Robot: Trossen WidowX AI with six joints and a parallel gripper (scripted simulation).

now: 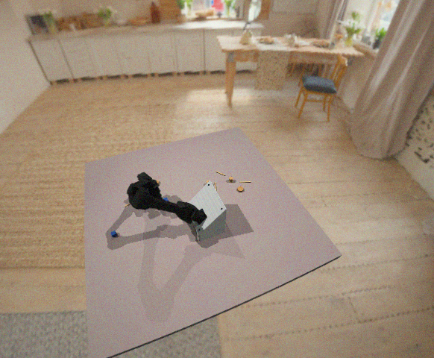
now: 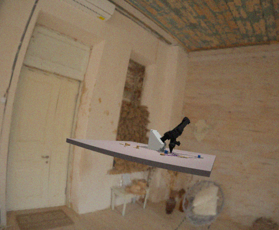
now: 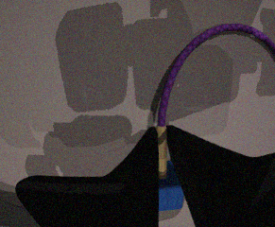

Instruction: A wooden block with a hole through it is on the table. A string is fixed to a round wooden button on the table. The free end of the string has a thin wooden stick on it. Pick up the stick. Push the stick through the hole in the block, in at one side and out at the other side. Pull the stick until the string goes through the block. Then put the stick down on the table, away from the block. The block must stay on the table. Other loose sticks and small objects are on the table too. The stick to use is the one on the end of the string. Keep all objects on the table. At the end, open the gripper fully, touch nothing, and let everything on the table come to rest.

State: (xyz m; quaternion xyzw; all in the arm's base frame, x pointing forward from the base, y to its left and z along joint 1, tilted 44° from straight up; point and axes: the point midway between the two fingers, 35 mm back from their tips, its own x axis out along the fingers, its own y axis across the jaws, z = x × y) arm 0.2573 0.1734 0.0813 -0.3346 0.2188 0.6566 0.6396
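The thin wooden stick is 2 cm to the right of my gripper tip. Also, from my gripper tip: round wooden button: 19 cm ahead, 4 cm to the right, 1 cm below; then blue cube: 5 cm to the right, 1 cm ahead.
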